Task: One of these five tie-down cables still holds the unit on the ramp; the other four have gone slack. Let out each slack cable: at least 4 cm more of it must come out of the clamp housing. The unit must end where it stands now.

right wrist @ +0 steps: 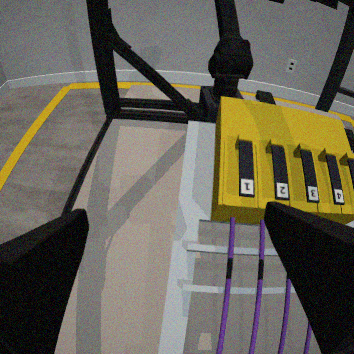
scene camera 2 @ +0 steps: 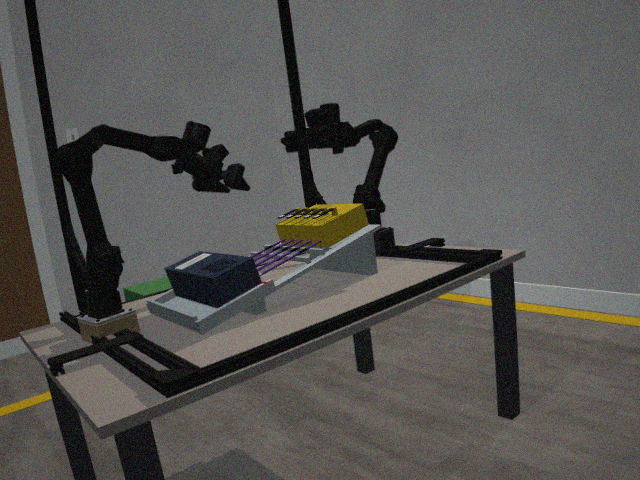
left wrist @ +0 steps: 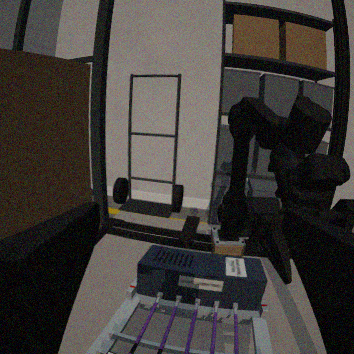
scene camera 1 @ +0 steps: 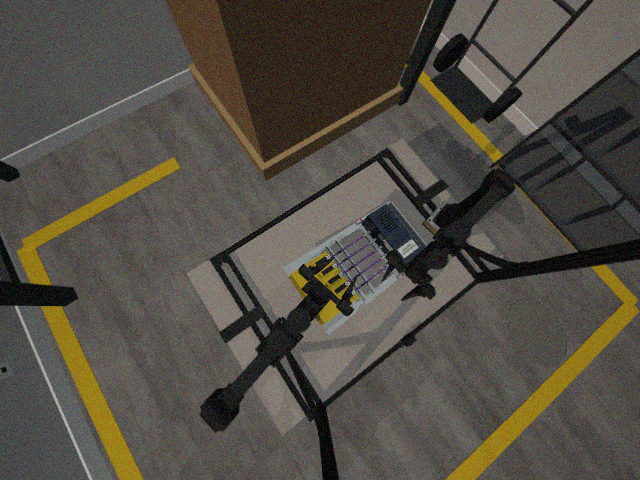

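Observation:
The yellow clamp housing sits high on the grey ramp. Its black levers show labels 1 to 4 in the right wrist view. Purple cables run from it to the dark blue unit lower on the ramp; dark bands show on cables near the housing. I cannot tell which cable is taut. My left gripper is open and empty, high above the housing. My right gripper is open and empty, tilted down above the unit and cables.
Black frame rails edge the table. A green block lies behind the unit, near the right arm's base. Black posts rise beside the table. A hand truck and shelving with boxes stand beyond the table.

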